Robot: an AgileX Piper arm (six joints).
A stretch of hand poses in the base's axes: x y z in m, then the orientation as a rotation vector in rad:
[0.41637 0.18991 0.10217 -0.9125 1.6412 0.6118]
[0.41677 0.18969 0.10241 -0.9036 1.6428 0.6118]
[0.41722 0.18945 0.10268 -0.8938 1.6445 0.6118]
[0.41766 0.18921 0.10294 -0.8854 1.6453 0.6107]
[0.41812 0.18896 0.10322 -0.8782 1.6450 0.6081]
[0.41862 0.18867 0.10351 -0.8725 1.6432 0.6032]
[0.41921 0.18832 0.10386 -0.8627 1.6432 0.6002]
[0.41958 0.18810 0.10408 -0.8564 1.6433 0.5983]
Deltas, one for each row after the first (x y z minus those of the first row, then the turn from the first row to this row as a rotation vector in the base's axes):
[0.00040 -0.00022 0.00024 0.0045 0.0015 -0.0062]
[0.00085 -0.00046 0.00051 0.0094 0.0030 -0.0130]
[0.00129 -0.00070 0.00077 0.0134 0.0034 -0.0193]
[0.00175 -0.00095 0.00105 0.0163 0.0021 -0.0254]
[0.00225 -0.00124 0.00134 0.0179 -0.0016 -0.0314]
[0.00284 -0.00159 0.00169 0.0220 -0.0027 -0.0394]
[0.00321 -0.00181 0.00191 0.0246 -0.0034 -0.0446]

